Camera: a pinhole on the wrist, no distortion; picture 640 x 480 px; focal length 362.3 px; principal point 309.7 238.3 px. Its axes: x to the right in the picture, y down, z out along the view. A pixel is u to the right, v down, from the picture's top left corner.
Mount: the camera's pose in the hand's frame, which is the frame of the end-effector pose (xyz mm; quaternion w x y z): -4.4 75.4 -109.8 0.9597 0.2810 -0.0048 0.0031
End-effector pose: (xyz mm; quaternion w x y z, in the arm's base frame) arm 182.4 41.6 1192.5 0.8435 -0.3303 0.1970 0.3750
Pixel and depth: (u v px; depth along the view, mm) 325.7 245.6 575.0
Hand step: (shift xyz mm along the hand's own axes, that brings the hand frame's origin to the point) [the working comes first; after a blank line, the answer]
In the camera's frame: 25.4 11.6 575.0

16.6 -224.9 380.9
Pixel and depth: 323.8 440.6 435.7
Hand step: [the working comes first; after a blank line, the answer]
In the camera's frame: 17.0 243.3 435.7

7.2 45.3 388.5
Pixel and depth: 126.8 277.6 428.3
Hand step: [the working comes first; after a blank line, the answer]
In the camera's frame: -216.2 46.5 428.3

-224.2 -117.2 273.5
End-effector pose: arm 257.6 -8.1 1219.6 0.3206 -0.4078 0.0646 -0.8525
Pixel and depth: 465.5 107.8 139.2
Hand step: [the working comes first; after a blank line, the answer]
In the camera's frame: 59.9 -50.1 139.2

54.8 -41.7 -19.0
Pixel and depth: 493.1 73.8 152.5
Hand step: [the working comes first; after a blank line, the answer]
In the camera's frame: 77.2 -69.2 152.5

72.3 -64.9 -17.9
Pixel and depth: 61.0 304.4 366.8
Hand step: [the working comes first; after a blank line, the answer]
In the camera's frame: -251.8 66.9 366.8

-259.5 -66.9 232.4
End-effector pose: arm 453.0 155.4 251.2 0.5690 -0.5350 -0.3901 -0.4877
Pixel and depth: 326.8 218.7 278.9
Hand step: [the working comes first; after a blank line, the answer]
In the camera's frame: 13.2 -15.1 278.9

6.8 -87.7 117.1
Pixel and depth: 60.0 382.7 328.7
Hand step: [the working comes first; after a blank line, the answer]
In the camera's frame: -226.5 131.0 328.7

-234.5 7.7 235.1
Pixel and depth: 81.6 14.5 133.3
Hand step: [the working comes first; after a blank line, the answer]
In the camera's frame: -83.9 -82.3 133.3

-88.6 -66.1 -42.9
